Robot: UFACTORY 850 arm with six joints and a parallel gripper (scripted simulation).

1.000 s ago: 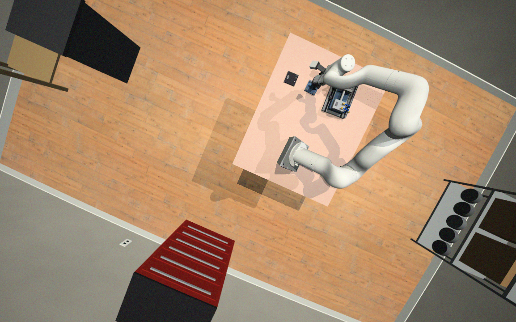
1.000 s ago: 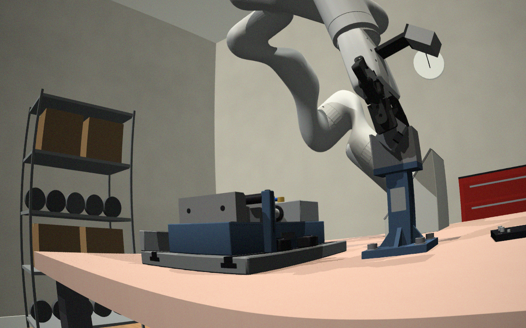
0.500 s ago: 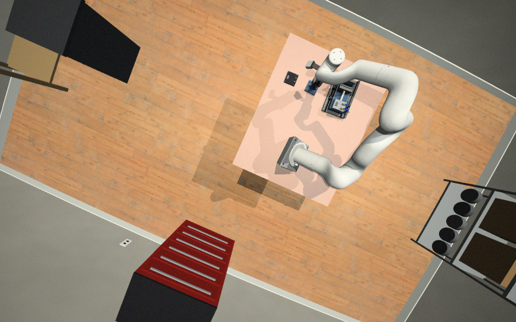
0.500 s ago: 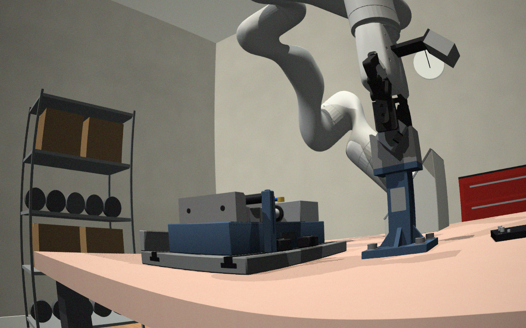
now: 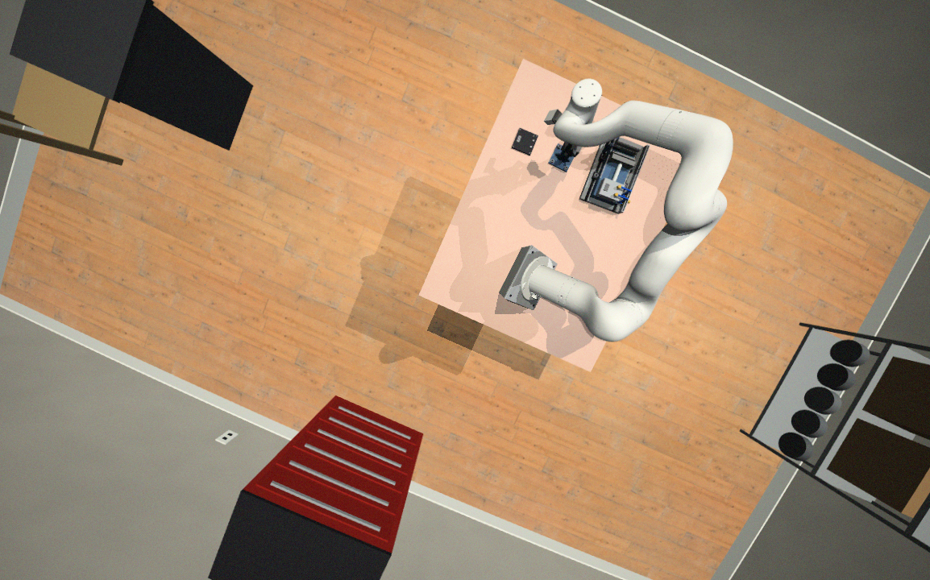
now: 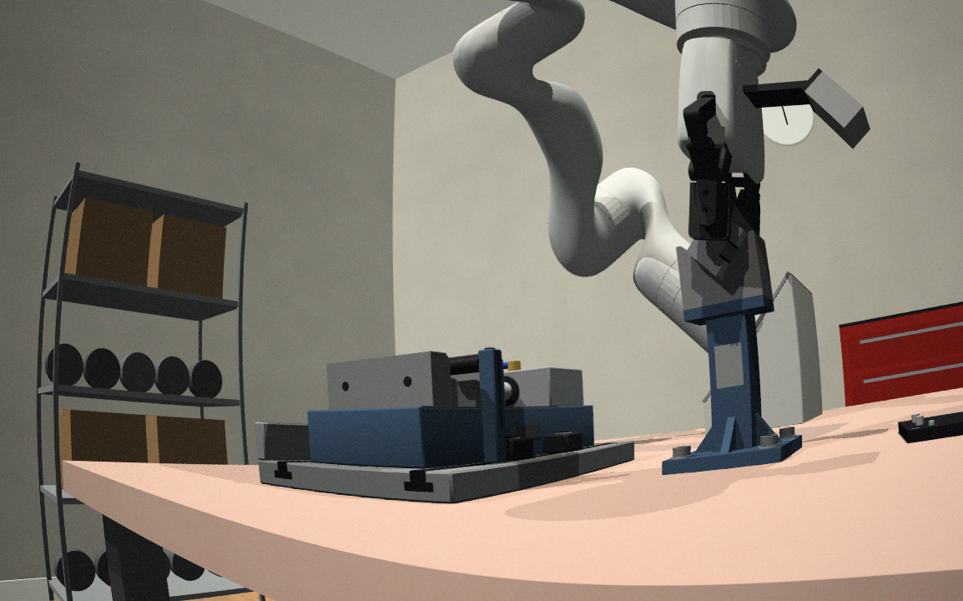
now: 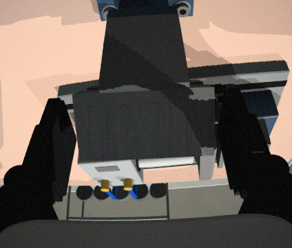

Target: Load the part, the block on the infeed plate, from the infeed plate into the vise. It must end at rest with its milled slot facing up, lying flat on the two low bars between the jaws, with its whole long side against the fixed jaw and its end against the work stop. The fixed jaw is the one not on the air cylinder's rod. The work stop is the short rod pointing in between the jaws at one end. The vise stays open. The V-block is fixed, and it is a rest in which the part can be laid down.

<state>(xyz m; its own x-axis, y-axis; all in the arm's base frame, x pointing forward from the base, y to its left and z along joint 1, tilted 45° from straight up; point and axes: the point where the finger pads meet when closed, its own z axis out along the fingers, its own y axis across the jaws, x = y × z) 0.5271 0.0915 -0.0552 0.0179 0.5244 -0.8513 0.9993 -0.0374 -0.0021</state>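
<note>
The part is 1 cm below my hand. Also, from my hand: cylinder rod: 1 cm ahead, 23 cm to the right, 9 cm below; then black infeed plate: 17 cm to the left, 16 cm below; then work stop rod: 10 cm ahead, 18 cm to the right, 8 cm below.
</note>
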